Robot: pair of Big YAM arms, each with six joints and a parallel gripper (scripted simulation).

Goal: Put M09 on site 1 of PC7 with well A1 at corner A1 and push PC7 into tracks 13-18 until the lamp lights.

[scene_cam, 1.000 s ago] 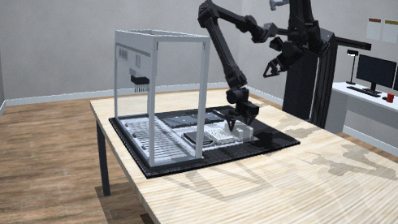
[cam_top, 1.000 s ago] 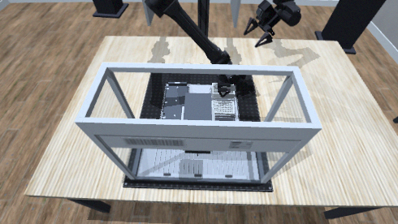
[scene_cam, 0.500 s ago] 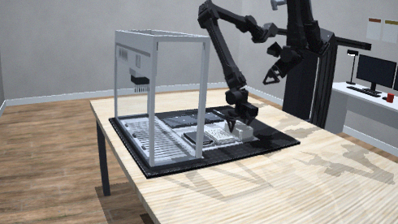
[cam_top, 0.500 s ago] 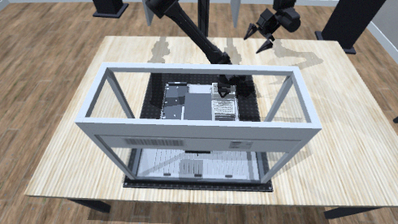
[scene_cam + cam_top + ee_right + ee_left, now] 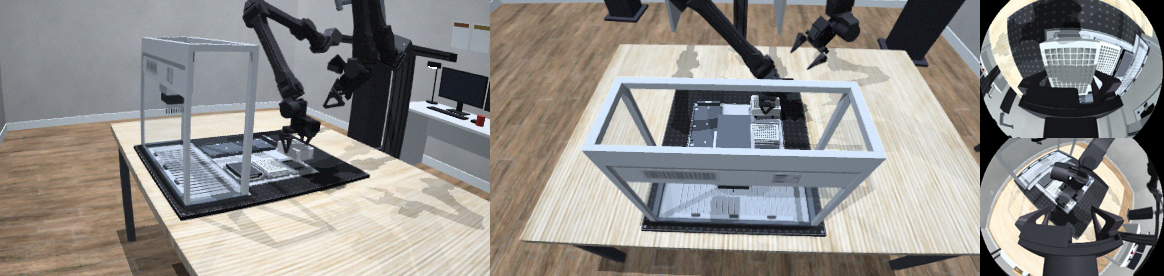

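My right hand is 14 cm short of the carrier PC7, 25 cm to the left of it and 6 cm above it. The rest, counted from my right hand: 96-well plate M06 (11 cm ahead, 1 cm to the left, 5 cm below); then dark plate M60 (22 cm ahead, 2 cm to the left, 5 cm below).
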